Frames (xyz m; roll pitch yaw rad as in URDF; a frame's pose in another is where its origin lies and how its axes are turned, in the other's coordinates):
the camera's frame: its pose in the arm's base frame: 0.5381 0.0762 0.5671 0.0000 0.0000 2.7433
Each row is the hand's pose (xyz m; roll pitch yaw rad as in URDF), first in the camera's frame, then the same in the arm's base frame.
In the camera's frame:
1: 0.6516 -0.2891 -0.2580 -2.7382 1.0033 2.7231
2: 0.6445 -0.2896 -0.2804 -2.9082 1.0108 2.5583
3: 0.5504 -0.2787 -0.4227 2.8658 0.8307 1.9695
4: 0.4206 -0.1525 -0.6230 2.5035 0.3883 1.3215
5: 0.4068 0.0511 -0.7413 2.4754 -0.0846 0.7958
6: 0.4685 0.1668 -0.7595 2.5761 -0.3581 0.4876
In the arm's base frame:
1: 0.0496 0.5954 0.3091 -2.7382 1.0033 -0.8168
2: 0.0564 0.5931 0.2867 -2.9082 1.0108 -0.9816
3: 0.1389 0.5466 0.1444 2.8658 0.8307 -1.5704
4: 0.2096 0.3799 -0.0559 2.5035 0.3883 -2.2184
5: 0.1433 0.1869 -0.1742 2.4754 -0.0846 -2.7441
6: 0.0416 0.1042 -0.1924 2.5761 -0.3581 -3.0523

